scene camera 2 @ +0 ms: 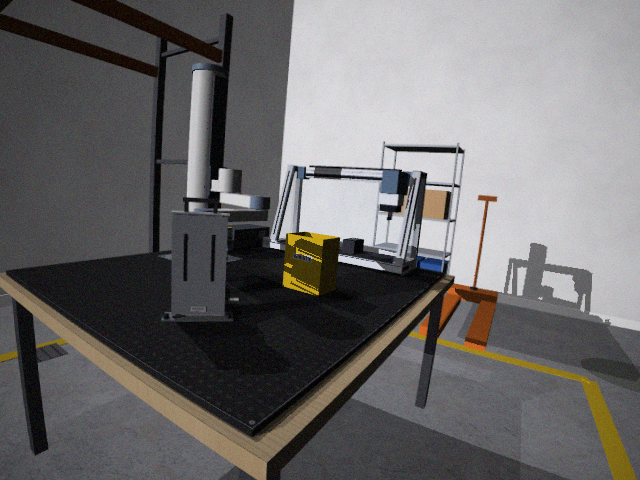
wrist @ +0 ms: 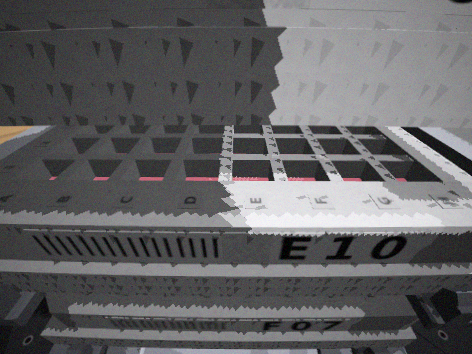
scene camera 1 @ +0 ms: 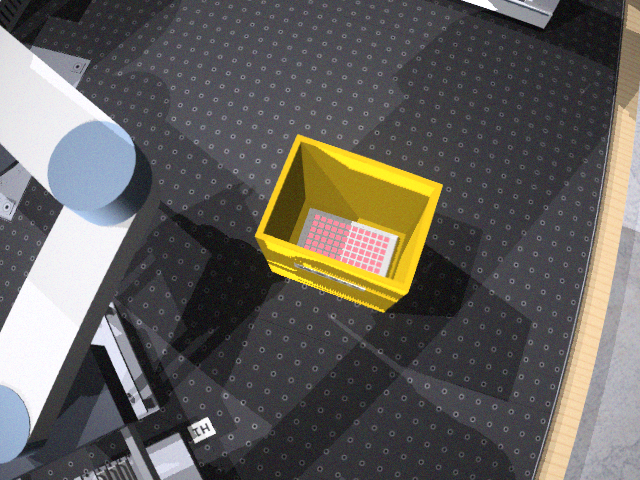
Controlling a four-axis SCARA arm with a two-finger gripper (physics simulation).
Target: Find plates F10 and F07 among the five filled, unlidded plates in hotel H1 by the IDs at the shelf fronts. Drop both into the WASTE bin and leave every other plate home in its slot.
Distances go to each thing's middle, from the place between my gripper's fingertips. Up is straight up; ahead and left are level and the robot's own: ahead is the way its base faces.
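Labels:
Relative to the grey peg stand (scene camera 1: pixel 104 336), my hand is 15 cm past it, 11 cm above it and 15 cm to the right of it. Plate E10 (wrist: pixel 169 210) is 2 cm to the left of my hand, 2 cm behind it and 1 cm above it, while plate E07 (wrist: pixel 70 70) is likewise 2 cm behind my hand and 2 cm to the left of it, but 4 cm above it. Then there is hotel H1 (scene camera 2: pixel 198 291), 4 cm ahead of my hand, 4 cm to the right of it and 2 cm below it.

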